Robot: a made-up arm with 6 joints.
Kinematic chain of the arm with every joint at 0, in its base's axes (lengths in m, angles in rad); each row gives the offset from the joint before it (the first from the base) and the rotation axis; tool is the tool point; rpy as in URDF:
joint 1: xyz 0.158 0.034 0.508 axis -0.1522 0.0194 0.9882
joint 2: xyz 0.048 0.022 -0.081 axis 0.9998 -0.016 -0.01
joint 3: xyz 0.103 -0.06 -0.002 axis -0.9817 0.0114 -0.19
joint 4: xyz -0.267 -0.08 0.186 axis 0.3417 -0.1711 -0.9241
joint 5: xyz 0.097 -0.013 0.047 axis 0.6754 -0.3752 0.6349
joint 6: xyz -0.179 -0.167 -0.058 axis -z
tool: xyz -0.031 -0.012 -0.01 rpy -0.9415 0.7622 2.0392
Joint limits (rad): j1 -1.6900..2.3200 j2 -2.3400..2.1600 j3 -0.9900..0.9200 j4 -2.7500..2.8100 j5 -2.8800..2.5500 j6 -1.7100..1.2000
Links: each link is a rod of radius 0.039 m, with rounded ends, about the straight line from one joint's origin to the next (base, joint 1, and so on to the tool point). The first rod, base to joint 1, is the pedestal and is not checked.
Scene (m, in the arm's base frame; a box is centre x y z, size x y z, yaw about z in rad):
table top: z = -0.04
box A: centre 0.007 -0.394 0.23 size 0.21 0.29 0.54 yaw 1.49
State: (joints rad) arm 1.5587 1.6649 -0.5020 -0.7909 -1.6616 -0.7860
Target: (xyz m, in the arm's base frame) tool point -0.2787 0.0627 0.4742
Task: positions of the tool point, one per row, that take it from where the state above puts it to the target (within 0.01 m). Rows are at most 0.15 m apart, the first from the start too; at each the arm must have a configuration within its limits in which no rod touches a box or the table.
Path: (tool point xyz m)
1: 0.4677 -0.3015 0.3455
2: 0.4385 -0.2870 0.4757
3: 0.3663 -0.2595 0.5757
4: 0.2689 -0.2222 0.6310
5: 0.1688 -0.1792 0.6368
6: 0.1179 -0.2156 0.6273
7: 0.0536 -0.2368 0.6121
8: -0.0188 -0.2383 0.5922
9: -0.0932 -0.2175 0.5689
10: -0.1624 -0.1741 0.5440
11: -0.2200 -0.1100 0.5189
12: -0.2601 -0.0293 0.4952
13: -0.2787 0.0627 0.4742

